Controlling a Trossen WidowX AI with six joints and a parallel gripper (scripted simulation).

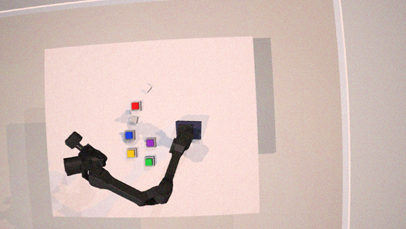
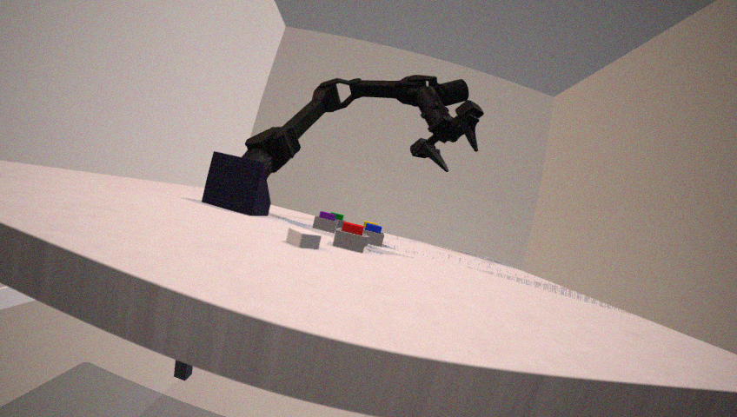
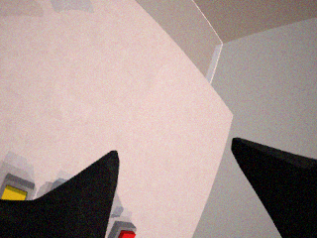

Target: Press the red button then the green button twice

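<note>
Right now my gripper tip is 19 cm past the red button, 16 cm to the left of it and 19 cm above it. The rest, counted from my gripper tip: grey block 18 cm behind, 10 cm to the right, 21 cm below; then blue button 16 cm behind, 2 cm to the right, 19 cm below; then yellow button 16 cm behind, 7 cm to the left, 19 cm below.
</note>
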